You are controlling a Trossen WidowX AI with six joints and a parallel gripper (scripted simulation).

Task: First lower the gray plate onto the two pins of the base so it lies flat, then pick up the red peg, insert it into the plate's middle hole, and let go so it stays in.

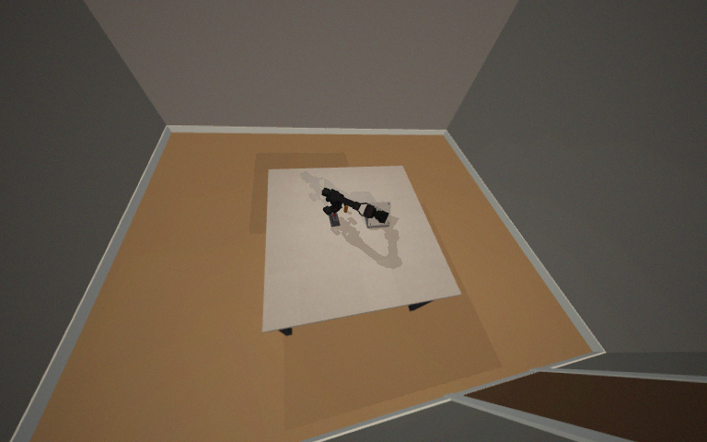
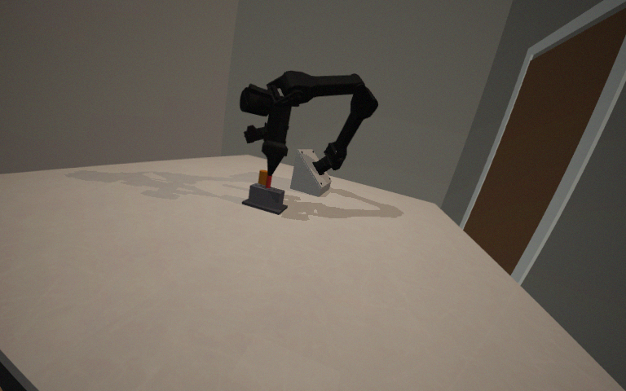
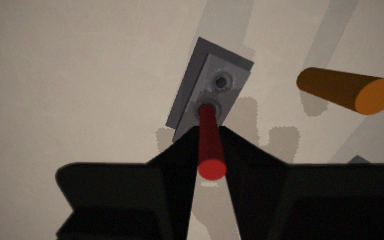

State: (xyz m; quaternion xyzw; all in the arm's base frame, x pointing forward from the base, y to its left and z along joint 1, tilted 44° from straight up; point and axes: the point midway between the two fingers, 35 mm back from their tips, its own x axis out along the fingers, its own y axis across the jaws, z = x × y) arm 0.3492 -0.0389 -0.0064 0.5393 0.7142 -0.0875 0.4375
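My gripper tip is now right at the red peg. The rest, counted from my gripper tip: orange peg 10 cm behind, 8 cm to the right, 6 cm below; gray plate 5 cm below; dark base 9 cm below.
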